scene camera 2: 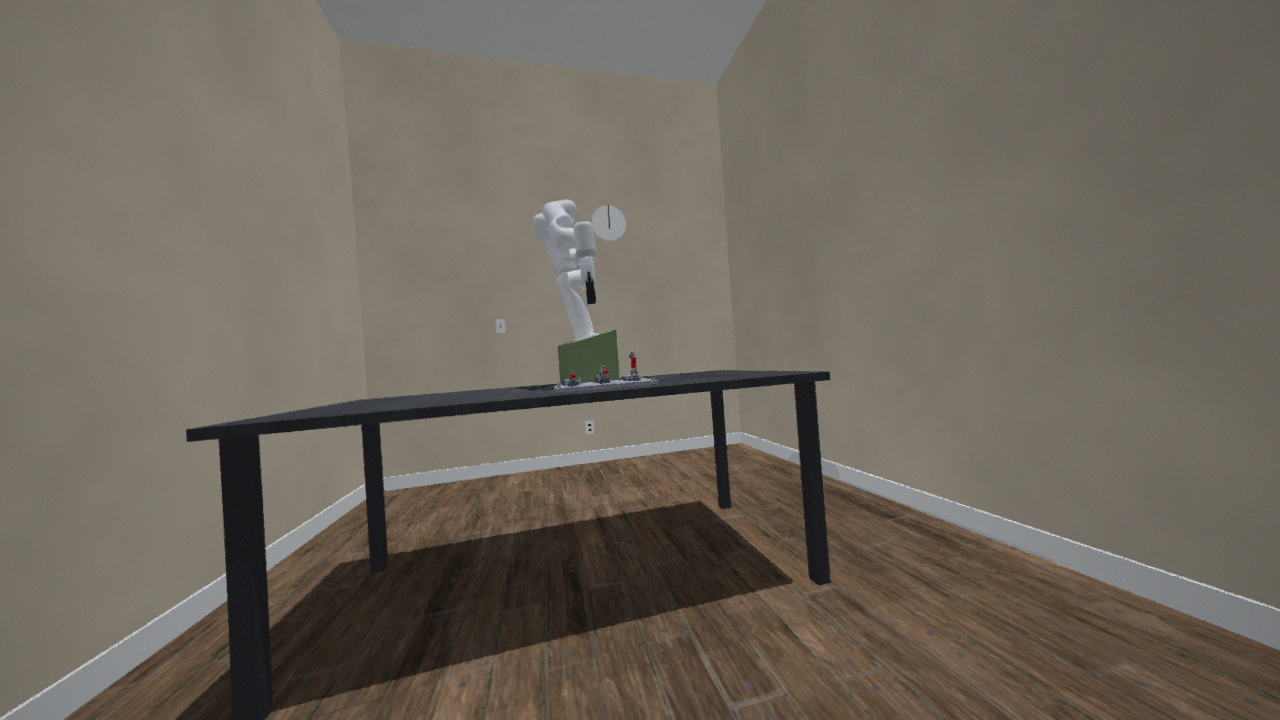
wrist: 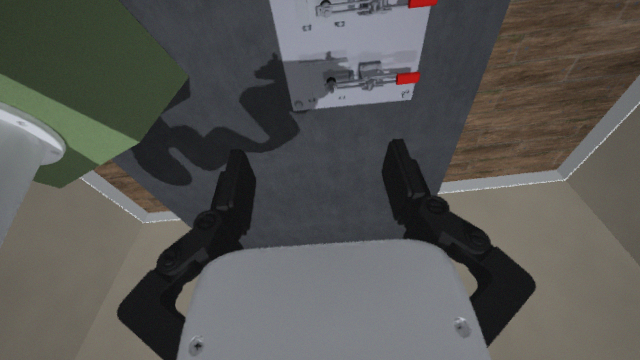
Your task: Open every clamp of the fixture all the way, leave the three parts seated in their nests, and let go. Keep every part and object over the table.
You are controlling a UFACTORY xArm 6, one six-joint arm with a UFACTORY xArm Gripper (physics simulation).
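Frame: origin at the arm's base, x down, y right, z back, level; metres.
Seen in the pictures: gripper, fingertip midpoint: (scene camera 2: 591, 302) (wrist: 317, 160); arm's base, link origin: (scene camera 2: 585, 338).
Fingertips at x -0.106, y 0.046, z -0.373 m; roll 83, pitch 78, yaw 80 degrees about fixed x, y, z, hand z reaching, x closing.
Note:
Offsets run from my fingertips to a thing's top centre. "*": to the spot under its first point. Level surfaces: height alone.
The fixture's light plate (scene camera 2: 608, 384) (wrist: 357, 42) lies on the dark table @(dx +0.318 m) (scene camera 2: 429, 404) (wrist: 340, 135). In the wrist view, the nearest clamp @(* dz -0.065, dx +0.253, dy +0.096 m) (wrist: 370, 82) lies low with its red handle @(dz -0.125, dx +0.261, dy +0.111 m) (wrist: 408, 78) pointing right. A second clamp @(* dz -0.077, dx +0.244, dy -0.009 m) (wrist: 372, 6) at the top edge also has its red handle @(* dz -0.141, dx +0.257, dy +0.007 m) (wrist: 422, 3) pointing right. In the scene view, two clamps @(* dz -0.083, dx +0.281, dy +0.110 m) (scene camera 2: 571, 379) @(* dz -0.105, dx +0.275, dy +0.004 m) (scene camera 2: 603, 375) sit low, and the right one @(* dz -0.111, dx +0.248, dy -0.111 m) (scene camera 2: 633, 365) has its red handle upright. The parts in their nests cannot be made out. My gripper (scene camera 2: 590, 300) (wrist: 317, 160) is open and empty, high above the table, off the plate's near end.
The green base block (scene camera 2: 588, 358) (wrist: 90, 65) stands behind the fixture in the scene view and at the left in the wrist view. The arm's shadow (wrist: 270, 110) falls across the table and onto the plate. The table edge lies to the right of the plate in the wrist view.

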